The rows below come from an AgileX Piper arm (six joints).
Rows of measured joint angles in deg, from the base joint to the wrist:
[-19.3, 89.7, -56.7, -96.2, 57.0, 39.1]
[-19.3, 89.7, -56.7, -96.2, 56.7, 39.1]
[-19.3, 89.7, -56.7, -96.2, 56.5, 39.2]
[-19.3, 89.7, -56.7, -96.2, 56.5, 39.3]
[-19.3, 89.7, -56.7, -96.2, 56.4, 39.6]
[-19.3, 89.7, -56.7, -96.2, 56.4, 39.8]
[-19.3, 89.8, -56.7, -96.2, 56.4, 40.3]
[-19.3, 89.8, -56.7, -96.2, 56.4, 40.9]
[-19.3, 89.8, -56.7, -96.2, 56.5, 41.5]
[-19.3, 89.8, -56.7, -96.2, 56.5, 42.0]
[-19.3, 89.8, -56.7, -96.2, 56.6, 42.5]
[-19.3, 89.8, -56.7, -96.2, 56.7, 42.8]
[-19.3, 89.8, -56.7, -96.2, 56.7, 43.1]
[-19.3, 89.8, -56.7, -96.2, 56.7, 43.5]
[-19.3, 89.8, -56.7, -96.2, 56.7, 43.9]
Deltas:
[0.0, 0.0, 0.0, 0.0, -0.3, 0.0]
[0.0, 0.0, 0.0, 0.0, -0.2, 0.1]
[0.0, 0.0, 0.0, 0.0, 0.0, 0.1]
[0.0, 0.0, 0.0, 0.0, -0.1, 0.3]
[0.0, 0.0, 0.0, 0.0, 0.0, 0.2]
[0.0, 0.1, 0.0, 0.0, 0.0, 0.5]
[0.0, 0.0, 0.0, 0.0, 0.0, 0.6]
[0.0, 0.0, 0.0, 0.0, 0.1, 0.6]
[0.0, 0.0, 0.0, 0.0, 0.0, 0.5]
[0.0, 0.0, 0.0, 0.0, 0.1, 0.5]
[0.0, 0.0, 0.0, 0.0, 0.1, 0.3]
[0.0, 0.0, 0.0, 0.0, 0.0, 0.3]
[0.0, 0.0, 0.0, 0.0, 0.0, 0.4]
[0.0, 0.0, 0.0, 0.0, 0.0, 0.4]

